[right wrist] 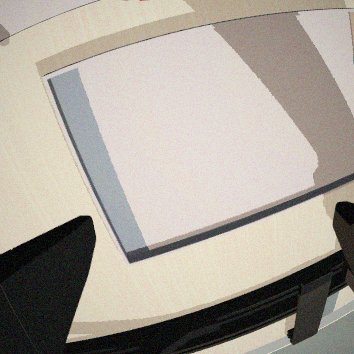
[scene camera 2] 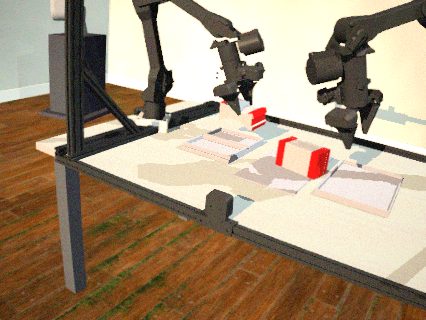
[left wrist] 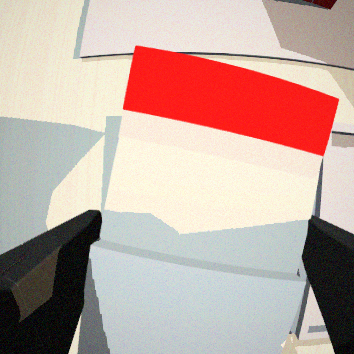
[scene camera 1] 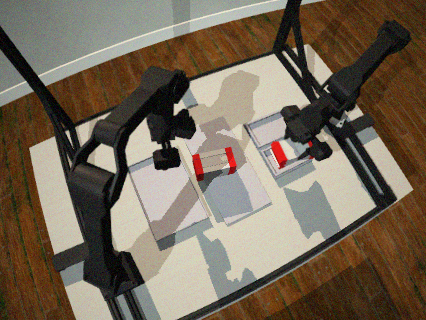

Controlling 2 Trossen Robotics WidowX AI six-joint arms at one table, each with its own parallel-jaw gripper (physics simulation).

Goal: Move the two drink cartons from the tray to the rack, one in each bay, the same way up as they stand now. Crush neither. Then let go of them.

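Frame: origin at the left arm's base, x ahead, y down, z left, level; centimetres.
Seen in the pictures: left gripper, fingertip midpoint: (scene camera 2: pixel 245 111) (left wrist: pixel 203 225) (scene camera 1: pixel 291 149); right gripper, fingertip midpoint: (right wrist: pixel 218 222) (scene camera 2: pixel 356 141); left arm's base at its link origin: (scene camera 2: pixel 153 116); right arm's base at its link origin: (scene camera 1: pixel 113 275).
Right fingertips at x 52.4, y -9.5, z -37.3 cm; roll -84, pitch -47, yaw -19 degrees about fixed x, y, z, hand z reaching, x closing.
Offsets run from my right fingertips to a thing's top centre. "pt": to the spot under its first point.
Two cream drink cartons have red ends. One carton @(dx -24.9, dy +1.4, dz +30.3 cm) (scene camera 1: pixel 286 152) (scene camera 2: pixel 241 118) (left wrist: pixel 218 168) lies level between the fingers of my left gripper (scene camera 1: pixel 307 149) (scene camera 2: pixel 238 106) (left wrist: pixel 203 225), which is shut on it near one end. In scene camera 1 it sits over the near bay of the two-bay rack @(dx -29.3, dy +11.1, dz +24.9 cm) (scene camera 1: pixel 266 131) (scene camera 2: pixel 218 140); I cannot tell whether it rests in the bay. The other carton @(dx -9.2, dy +5.9, dz +11.6 cm) (scene camera 1: pixel 214 161) (scene camera 2: pixel 302 157) lies on its side on the flat grey tray (scene camera 1: pixel 246 193) (scene camera 2: pixel 269 178). My right gripper (scene camera 1: pixel 166 161) (scene camera 2: pixel 356 134) (right wrist: pixel 218 222) is open and empty, beside that carton.
A second flat grey pad @(pt dx +5.5, dy +12.5, dz +3.0 cm) (scene camera 1: pixel 164 190) (scene camera 2: pixel 348 187) (right wrist: pixel 197 123) lies under my right gripper. Black frame posts @(pt dx -66.7, dy -2.3, dz +7.7 cm) (scene camera 1: pixel 289 28) (scene camera 2: pixel 73 79) stand at the table's corners, and a black rail (scene camera 2: pixel 275 244) runs along its edge.
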